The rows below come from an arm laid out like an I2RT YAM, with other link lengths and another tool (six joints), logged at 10 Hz.
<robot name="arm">
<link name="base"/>
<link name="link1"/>
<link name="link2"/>
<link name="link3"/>
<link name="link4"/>
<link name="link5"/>
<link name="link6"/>
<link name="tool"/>
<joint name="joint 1" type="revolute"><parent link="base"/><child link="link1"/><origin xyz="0.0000 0.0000 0.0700"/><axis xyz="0 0 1"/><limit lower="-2.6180" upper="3.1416"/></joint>
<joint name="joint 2" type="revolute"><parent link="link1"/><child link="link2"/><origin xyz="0.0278 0.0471 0.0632" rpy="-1.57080 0.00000 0.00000"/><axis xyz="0 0 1"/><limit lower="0.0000" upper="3.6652"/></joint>
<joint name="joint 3" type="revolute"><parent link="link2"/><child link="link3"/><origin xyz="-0.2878 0.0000 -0.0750" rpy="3.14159 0.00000 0.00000"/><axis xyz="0 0 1"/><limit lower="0.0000" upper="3.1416"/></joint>
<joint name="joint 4" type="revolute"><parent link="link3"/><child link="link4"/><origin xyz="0.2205 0.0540 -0.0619"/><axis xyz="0 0 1"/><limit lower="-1.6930" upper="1.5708"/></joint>
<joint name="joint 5" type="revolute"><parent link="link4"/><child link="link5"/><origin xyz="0.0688 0.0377 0.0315" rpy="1.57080 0.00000 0.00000"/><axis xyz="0 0 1"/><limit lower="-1.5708" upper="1.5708"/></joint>
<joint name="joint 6" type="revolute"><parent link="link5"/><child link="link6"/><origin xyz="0.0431 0.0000 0.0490" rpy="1.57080 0.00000 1.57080"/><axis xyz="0 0 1"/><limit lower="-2.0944" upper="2.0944"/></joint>
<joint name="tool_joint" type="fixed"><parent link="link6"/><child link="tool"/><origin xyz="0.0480 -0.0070 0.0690" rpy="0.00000 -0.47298 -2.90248"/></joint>
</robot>
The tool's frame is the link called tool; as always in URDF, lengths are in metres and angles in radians.
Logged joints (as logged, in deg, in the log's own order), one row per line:
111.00 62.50 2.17 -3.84 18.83 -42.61
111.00 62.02 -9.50 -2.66 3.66 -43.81
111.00 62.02 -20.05 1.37 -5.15 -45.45
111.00 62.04 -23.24 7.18 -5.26 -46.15
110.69 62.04 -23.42 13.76 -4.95 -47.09
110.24 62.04 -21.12 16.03 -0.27 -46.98
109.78 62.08 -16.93 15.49 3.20 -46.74
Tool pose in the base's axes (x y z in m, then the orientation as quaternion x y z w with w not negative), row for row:
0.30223 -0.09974 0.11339 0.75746 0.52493 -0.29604 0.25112
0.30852 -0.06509 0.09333 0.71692 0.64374 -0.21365 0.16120
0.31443 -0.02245 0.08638 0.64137 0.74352 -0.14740 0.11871
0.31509 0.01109 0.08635 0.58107 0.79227 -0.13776 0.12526
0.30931 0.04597 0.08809 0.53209 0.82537 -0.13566 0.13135
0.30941 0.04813 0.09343 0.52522 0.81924 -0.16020 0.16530
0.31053 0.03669 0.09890 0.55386 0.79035 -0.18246 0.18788
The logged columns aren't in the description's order. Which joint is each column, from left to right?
Columns, left to right: joint 2, joint 3, joint 6, joint 1, joint 5, joint 4.
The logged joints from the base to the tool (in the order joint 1, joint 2, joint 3, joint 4, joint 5, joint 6), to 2 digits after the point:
-3.84 111.00 62.50 -42.61 18.83 2.17
-2.66 111.00 62.02 -43.81 3.66 -9.50
1.37 111.00 62.02 -45.45 -5.15 -20.05
7.18 111.00 62.04 -46.15 -5.26 -23.24
13.76 110.69 62.04 -47.09 -4.95 -23.42
16.03 110.24 62.04 -46.98 -0.27 -21.12
15.49 109.78 62.08 -46.74 3.20 -16.93

